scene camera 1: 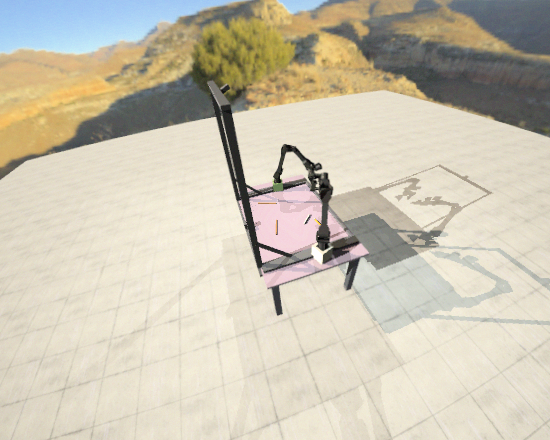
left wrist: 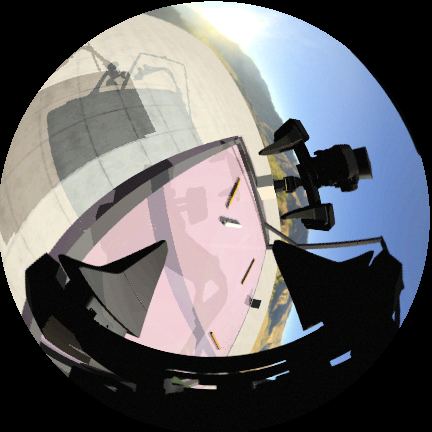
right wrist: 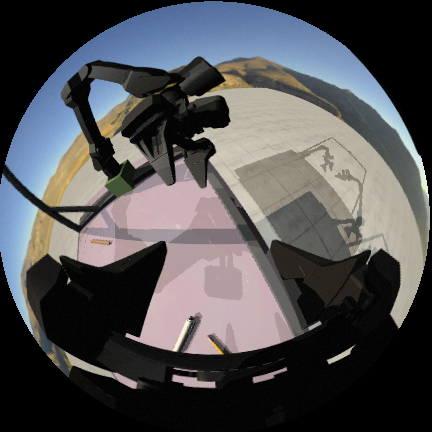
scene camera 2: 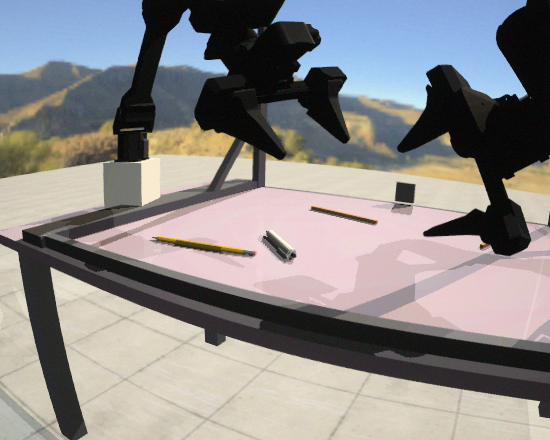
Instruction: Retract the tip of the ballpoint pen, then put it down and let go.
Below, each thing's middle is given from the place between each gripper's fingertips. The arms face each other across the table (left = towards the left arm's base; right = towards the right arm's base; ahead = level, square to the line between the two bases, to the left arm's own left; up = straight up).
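My left gripper is 80 mm above the white arm base block point(scene camera 2: 125, 183), and it is also 630 mm to the left of the block and 240 mm past it.
From my right hand, I find the block 11 cm below it, 24 cm behind it and 53 cm to the right of it. Going by its middle, the white arm base block is nearer to my right hand than to my left gripper.
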